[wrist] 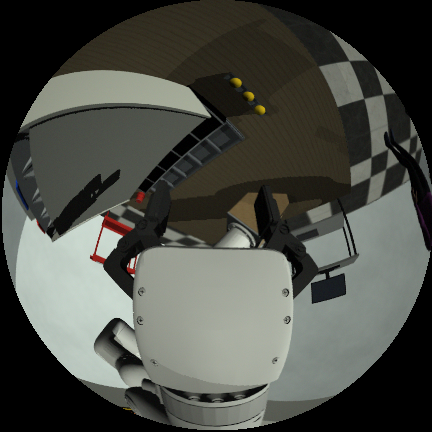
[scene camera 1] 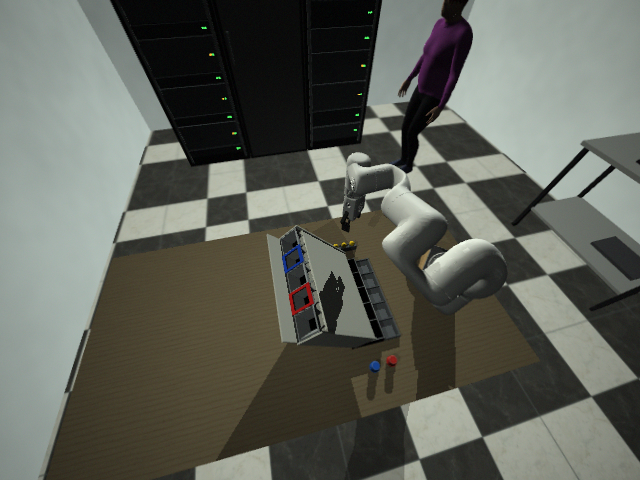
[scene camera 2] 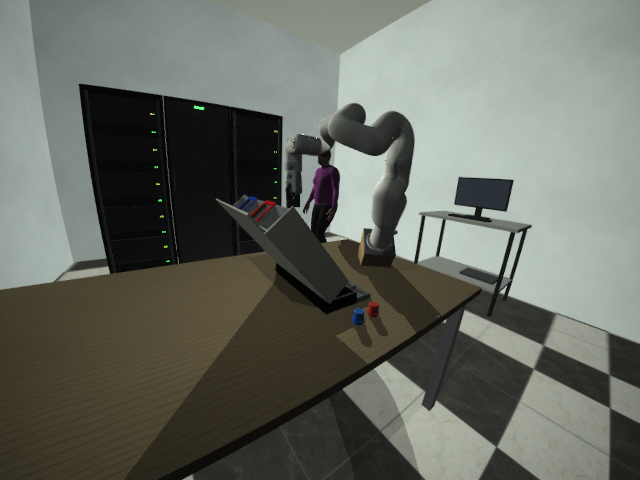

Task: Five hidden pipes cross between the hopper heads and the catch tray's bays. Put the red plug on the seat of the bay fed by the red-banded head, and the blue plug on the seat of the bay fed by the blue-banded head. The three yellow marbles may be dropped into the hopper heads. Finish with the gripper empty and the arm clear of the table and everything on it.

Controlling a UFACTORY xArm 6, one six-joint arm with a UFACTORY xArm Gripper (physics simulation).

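Where they show: gripper, fingertip midpoint: (wrist: 213, 191) (scene camera 1: 350, 223); arm's base, origin of the base link: (wrist: 241, 234) (scene camera 2: 379, 241).
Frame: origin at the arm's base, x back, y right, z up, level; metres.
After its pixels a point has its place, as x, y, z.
Observation:
My gripper (scene camera 1: 345, 226) @[-0.393, 0.141, 0.147] (scene camera 2: 293, 202) @[-0.393, 0.141, 0.147] (wrist: 213, 191) @[-0.393, 0.141, 0.147] is open and empty, high above the table's far side near the marbles. Three yellow marbles (scene camera 1: 343, 244) @[-0.396, 0.208, -0.089] (wrist: 248, 95) @[-0.396, 0.212, -0.087] sit in a row on a small dark holder. The red plug (scene camera 1: 391, 360) @[-0.278, -0.325, -0.102] (scene camera 2: 373, 309) @[-0.281, -0.335, -0.113] (wrist: 141, 197) @[-0.268, -0.309, -0.116] and the blue plug (scene camera 1: 374, 366) @[-0.346, -0.340, -0.102] (scene camera 2: 358, 316) @[-0.350, -0.351, -0.111] stand upright on the table beyond the tray's near end. The red band (scene camera 1: 302, 310) @[-0.593, -0.217, 0.175] and blue band (scene camera 1: 301, 254) @[-0.591, -0.036, 0.207] frame two hopper heads. The catch tray (scene camera 1: 383, 297) @[-0.246, -0.065, -0.127] shows no plug in its bays. The pipes are hidden under the sloped cover (scene camera 1: 351, 310) @[-0.425, -0.178, 0.045] (scene camera 2: 310, 253) @[-0.485, -0.286, 0.080] (wrist: 75, 150) @[-0.532, 0.034, 0.127].
The tall sloped cover stands between the heads and the tray. The robot's base (scene camera 2: 377, 255) @[-0.031, -0.036, -0.058] is on the tray side of the table (scene camera 1: 180, 310) @[-1.139, -0.066, -0.141] (scene camera 2: 129, 335) @[-0.967, -0.188, -0.141]. A person (scene camera 1: 444, 62) (scene camera 2: 324, 188) stands on the floor behind the arm. A side desk (scene camera 2: 475, 221) is off to the right.

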